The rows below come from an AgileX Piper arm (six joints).
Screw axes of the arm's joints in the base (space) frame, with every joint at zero. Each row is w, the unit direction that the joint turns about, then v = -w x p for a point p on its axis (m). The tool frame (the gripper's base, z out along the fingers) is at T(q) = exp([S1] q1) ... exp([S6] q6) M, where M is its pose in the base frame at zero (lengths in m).
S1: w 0 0 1 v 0 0 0
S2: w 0 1 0 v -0.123 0 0
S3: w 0 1 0 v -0.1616 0 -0.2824
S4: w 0.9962 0 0.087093 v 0 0.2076 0
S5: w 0 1 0 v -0.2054 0 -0.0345
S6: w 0.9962 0 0.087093 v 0 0.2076 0
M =
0.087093 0 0.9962 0.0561
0 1 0 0
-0.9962 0 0.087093 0.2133
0 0 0 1
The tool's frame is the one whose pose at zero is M.
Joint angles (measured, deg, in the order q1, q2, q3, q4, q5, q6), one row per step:
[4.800 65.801 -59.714 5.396 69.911 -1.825]
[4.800 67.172 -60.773 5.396 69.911 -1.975]
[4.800 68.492 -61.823 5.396 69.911 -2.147]
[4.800 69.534 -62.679 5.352 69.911 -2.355]
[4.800 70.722 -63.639 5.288 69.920 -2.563]
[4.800 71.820 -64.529 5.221 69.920 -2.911]
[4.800 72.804 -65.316 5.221 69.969 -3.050]
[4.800 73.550 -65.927 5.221 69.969 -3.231]
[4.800 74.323 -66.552 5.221 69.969 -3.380]
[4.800 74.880 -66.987 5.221 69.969 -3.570]
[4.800 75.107 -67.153 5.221 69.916 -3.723]
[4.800 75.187 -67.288 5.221 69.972 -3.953]
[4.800 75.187 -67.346 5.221 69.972 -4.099]
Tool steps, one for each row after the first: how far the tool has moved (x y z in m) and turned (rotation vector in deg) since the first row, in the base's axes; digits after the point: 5 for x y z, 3 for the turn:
[0.00617 0.00052 0.00032 -0.073 0.294 0.141]
[0.01217 0.00102 0.00063 -0.149 0.543 0.304]
[0.01698 0.00136 0.00090 -0.273 0.701 0.501]
[0.02244 0.00172 0.00101 -0.420 0.908 0.701]
[0.02753 0.00205 0.00103 -0.609 1.071 1.032]
[0.03200 0.00243 0.00089 -0.670 1.301 1.169]
[0.03547 0.00272 0.00081 -0.735 1.415 1.341]
[0.03907 0.00302 0.00065 -0.791 1.546 1.483]
[0.04164 0.00324 0.00042 -0.857 1.646 1.663]
[0.04276 0.00333 0.00029 -0.904 1.637 1.804]
[0.04314 0.00337 0.00058 -0.973 1.612 2.026]
[0.04322 0.00337 0.00086 -1.013 1.537 2.164]

